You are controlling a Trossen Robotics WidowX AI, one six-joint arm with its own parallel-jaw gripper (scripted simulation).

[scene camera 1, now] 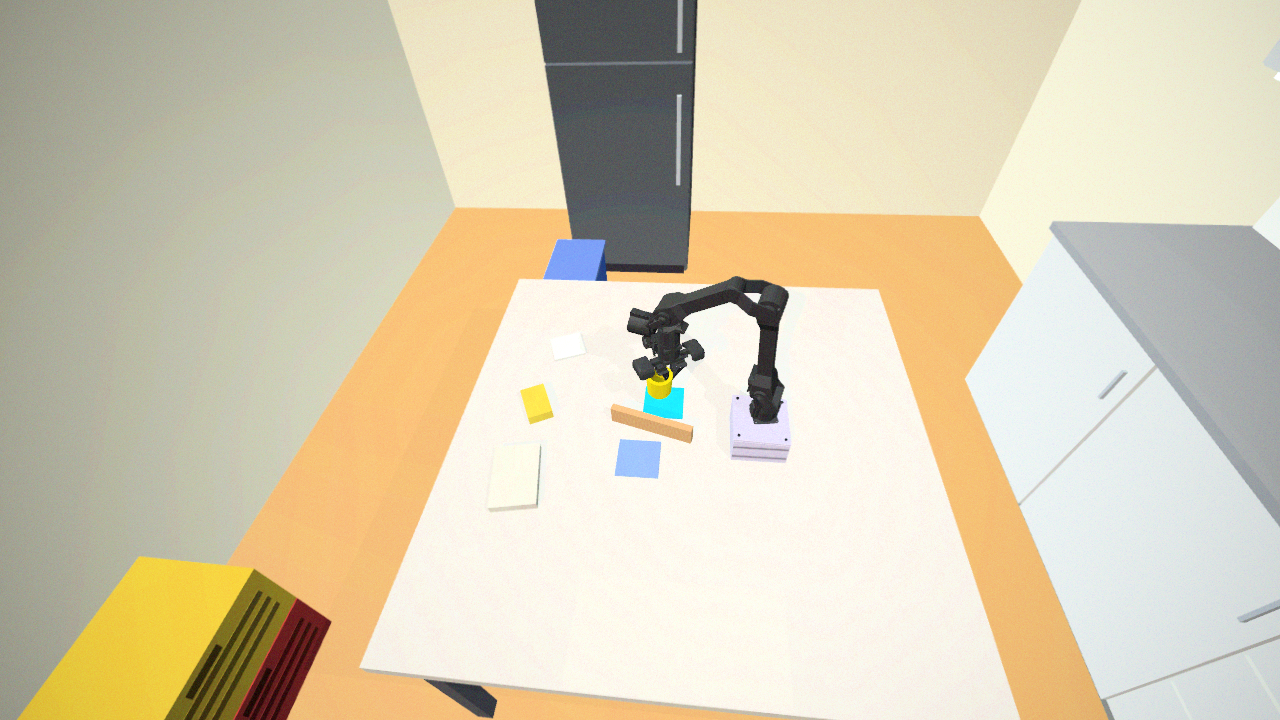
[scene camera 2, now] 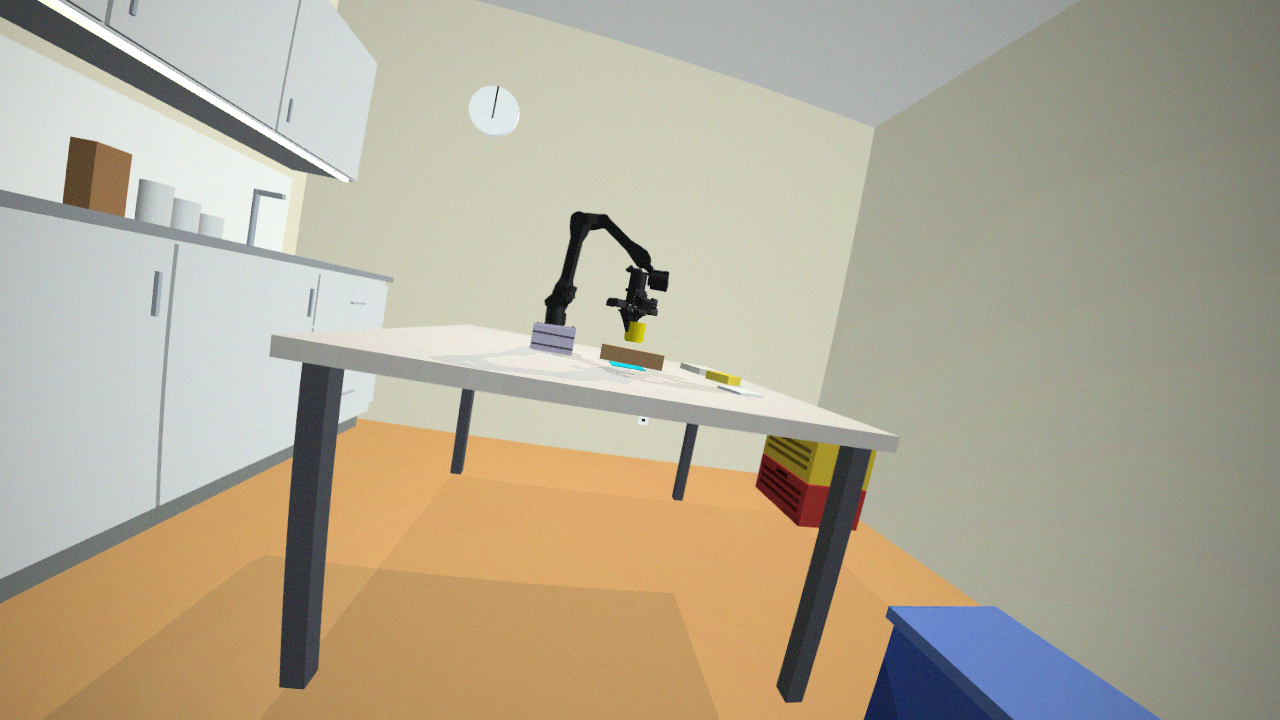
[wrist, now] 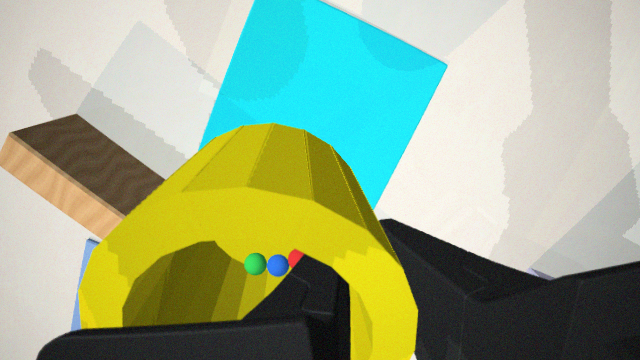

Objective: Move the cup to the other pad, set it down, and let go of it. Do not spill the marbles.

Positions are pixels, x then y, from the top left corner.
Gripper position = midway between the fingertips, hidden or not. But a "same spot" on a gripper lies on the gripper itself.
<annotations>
gripper: scene camera 1; scene camera 2 628, 332; wrist
same spot on wooden bar: (scene camera 2: 644, 359) = (wrist: 147, 196)
same spot on gripper: (wrist: 462, 299) = (scene camera 1: 670, 364)
</annotations>
